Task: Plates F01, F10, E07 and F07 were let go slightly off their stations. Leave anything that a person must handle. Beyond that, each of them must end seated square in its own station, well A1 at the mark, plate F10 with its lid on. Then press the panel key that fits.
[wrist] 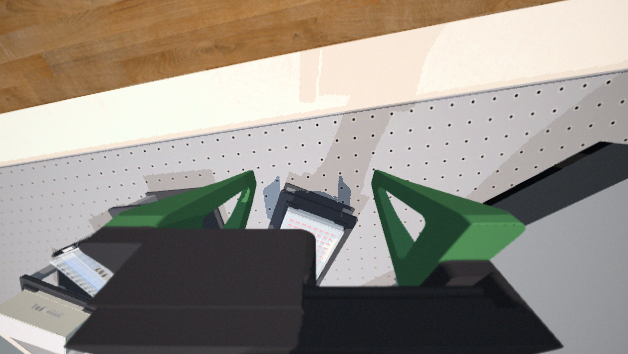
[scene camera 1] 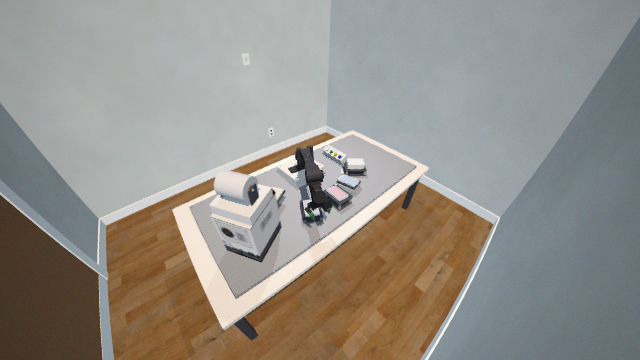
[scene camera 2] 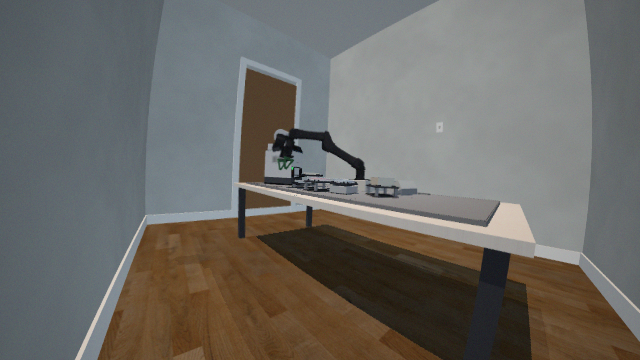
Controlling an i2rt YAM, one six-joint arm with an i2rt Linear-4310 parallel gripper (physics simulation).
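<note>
My gripper [scene camera 1: 320, 212] [scene camera 2: 285, 163] [wrist: 313, 176] is open and empty, high above a dark station near the front of the table. A white plate with pinkish wells [wrist: 320, 234] lies in that station; its lower part is hidden by the gripper body. A pink plate [scene camera 1: 338, 193] sits on the neighbouring station. A light blue plate [scene camera 1: 348, 181] [wrist: 82, 267] lies beyond it. A beige block-like piece [scene camera 1: 355, 164] [wrist: 45, 312] sits on a dark stand farther along. The key panel [scene camera 1: 335, 154] has green, yellow and blue keys. Plate names, A1 marks and exact seating are too small to read.
A tall white instrument [scene camera 1: 245, 225] with a rounded top stands on one side of the arm; its dark base shows at the right of the wrist view. A flat tray-like piece [scene camera 1: 280, 194] is beside it. The table's front rim [wrist: 175, 110] runs beyond the fingertips.
</note>
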